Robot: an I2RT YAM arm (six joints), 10 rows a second.
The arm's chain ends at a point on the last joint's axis. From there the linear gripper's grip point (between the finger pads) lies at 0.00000 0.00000 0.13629 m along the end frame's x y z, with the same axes.
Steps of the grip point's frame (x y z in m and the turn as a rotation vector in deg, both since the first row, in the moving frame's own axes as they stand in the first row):
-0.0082, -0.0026, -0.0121, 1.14, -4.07, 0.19
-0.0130, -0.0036, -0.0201, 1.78, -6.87, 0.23
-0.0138, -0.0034, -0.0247, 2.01, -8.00, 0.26
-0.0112, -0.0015, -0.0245, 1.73, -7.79, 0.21
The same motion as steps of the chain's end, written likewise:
0.0015, 0.0001, -0.0117, 1.14, -4.07, 0.19
0.0033, 0.0007, -0.0191, 1.78, -6.87, 0.23
0.0052, 0.0014, -0.0233, 2.01, -8.00, 0.26
0.0073, 0.0026, -0.0232, 1.73, -7.79, 0.21

